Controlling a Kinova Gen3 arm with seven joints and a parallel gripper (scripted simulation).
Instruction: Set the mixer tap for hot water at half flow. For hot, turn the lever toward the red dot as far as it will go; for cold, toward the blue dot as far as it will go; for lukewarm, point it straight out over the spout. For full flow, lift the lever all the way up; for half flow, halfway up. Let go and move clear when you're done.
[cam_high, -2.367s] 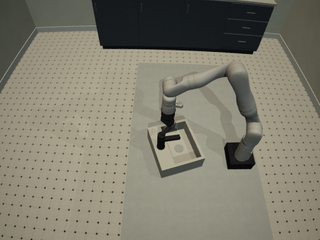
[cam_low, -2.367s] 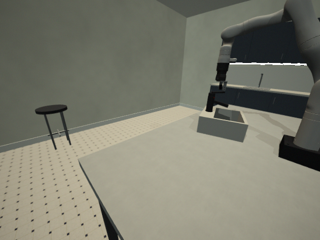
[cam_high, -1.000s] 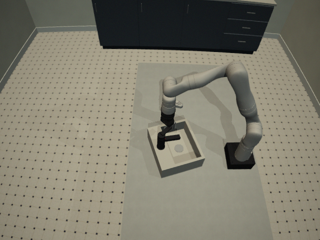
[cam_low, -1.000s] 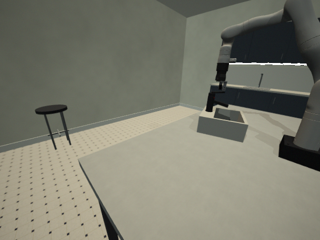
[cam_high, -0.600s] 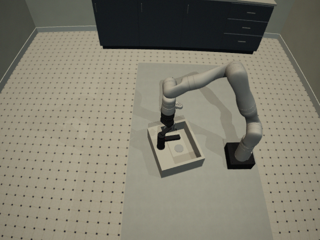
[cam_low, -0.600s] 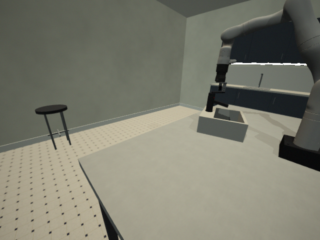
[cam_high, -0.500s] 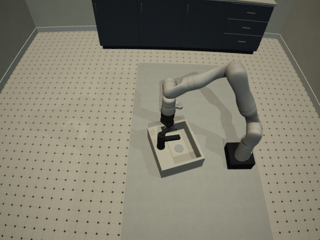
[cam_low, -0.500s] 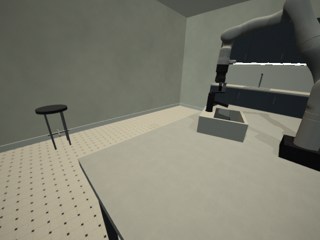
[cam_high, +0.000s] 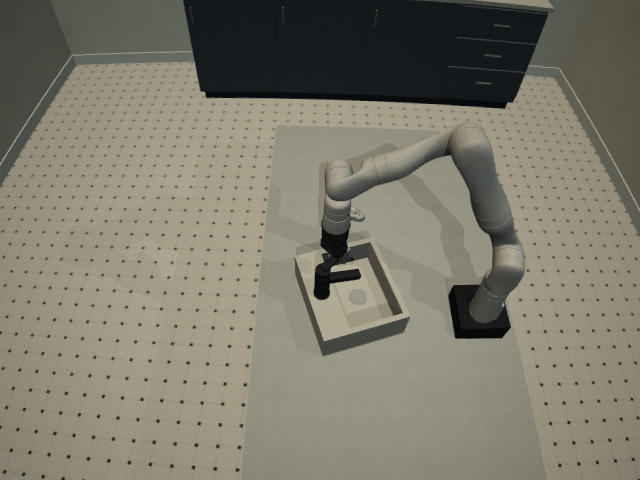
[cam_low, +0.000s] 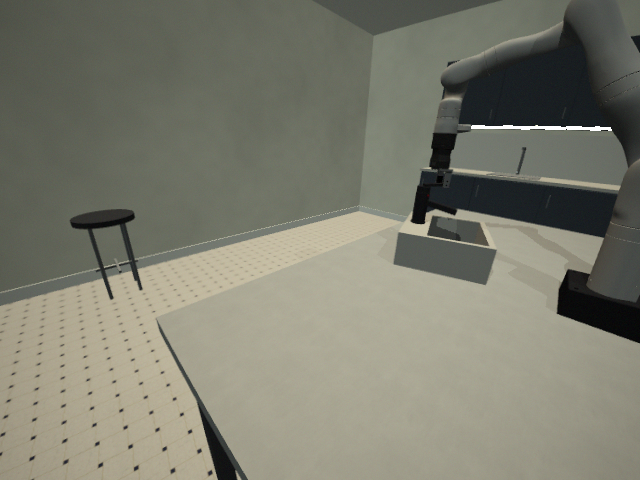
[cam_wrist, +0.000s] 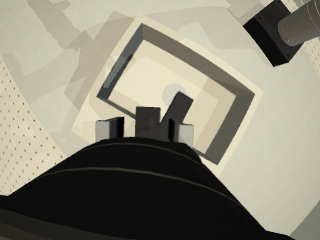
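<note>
Now: hand 1 cm short of the lever, 2 cm to the right of it and 1 cm above it. The rest, counted from my hand: sink basin: 7 cm behind, 24 cm below.
</note>
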